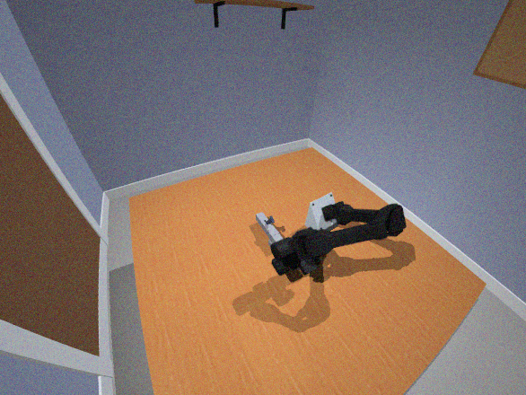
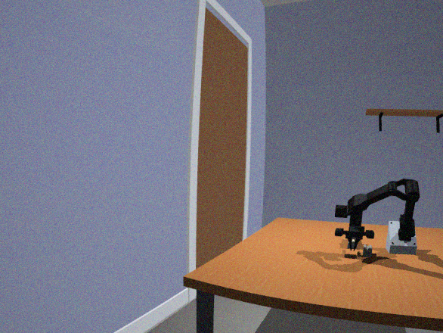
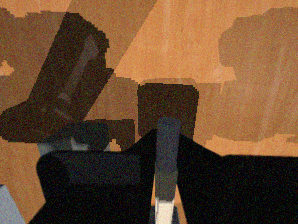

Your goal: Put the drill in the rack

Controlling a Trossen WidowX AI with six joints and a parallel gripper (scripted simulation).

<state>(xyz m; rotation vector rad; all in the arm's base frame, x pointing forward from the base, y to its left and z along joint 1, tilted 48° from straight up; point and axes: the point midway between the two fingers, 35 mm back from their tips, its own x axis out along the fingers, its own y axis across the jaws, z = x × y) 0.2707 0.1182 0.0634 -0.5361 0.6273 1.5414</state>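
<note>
My gripper tip is now 80 mm past the grey rack, 30 mm to the left of it and 10 mm above it. Also, from my gripper tip: dark key: 10 mm behind, 210 mm to the right, 60 mm above; then grey holder block: 10 mm behind, 200 mm to the right, 10 mm above; then drill: 40 mm to the right, 30 mm above.
</note>
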